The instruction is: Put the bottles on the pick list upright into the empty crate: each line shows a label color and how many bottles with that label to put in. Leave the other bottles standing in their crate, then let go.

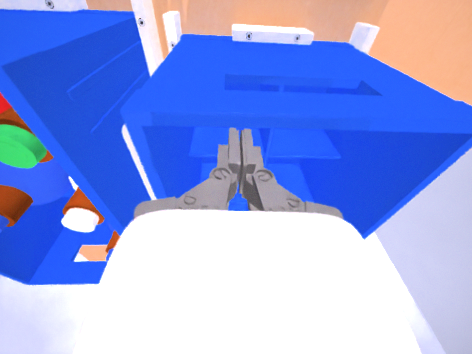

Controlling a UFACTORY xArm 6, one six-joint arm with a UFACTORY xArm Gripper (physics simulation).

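Frame: origin at the arm's base, x left, y ahead, z down, level; metres.
Where they show: gripper, between the fingertips: (238, 144).
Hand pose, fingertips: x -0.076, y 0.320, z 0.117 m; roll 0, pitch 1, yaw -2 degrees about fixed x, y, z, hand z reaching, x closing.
Observation:
After its pixels a point has its place.
My gripper (238, 144) @(x -0.076, y 0.320, z 0.117 m) is shut with nothing between its fingers. Its fingertips show in front of the opening of a blue crate (300, 120) @(x -0.054, y 0.275, z 0.077 m) with low dividers inside. No bottle shows in the visible part of this crate; my gripper and the white housing hide its near part. A second blue crate (85, 85) @(x -0.172, y 0.286, z 0.117 m) at the left holds bottles: a brown one with a green cap (21, 147) @(x -0.205, y 0.313, z 0.090 m), one with a white cap (80, 220) @(x -0.209, y 0.393, z 0.090 m) and one with a brown body (15, 202) @(x -0.285, y 0.404, z 0.113 m) at the left edge. Their labels cannot be read. The pick list does not show.
White blocks (272, 35) @(x -0.044, y 0.265, z 0.222 m) (363, 37) @(x 0.051, y 0.256, z 0.227 m) (171, 30) @(x -0.141, y 0.271, z 0.222 m) stand along the far side of the crate in front of me. A white strip (145, 35) @(x -0.166, y 0.278, z 0.222 m) runs between the two crates. A wood-coloured surface (425, 55) @(x 0.155, y 0.266, z 0.253 m) lies beyond, and a pale grey surface (425, 240) shows at the right.

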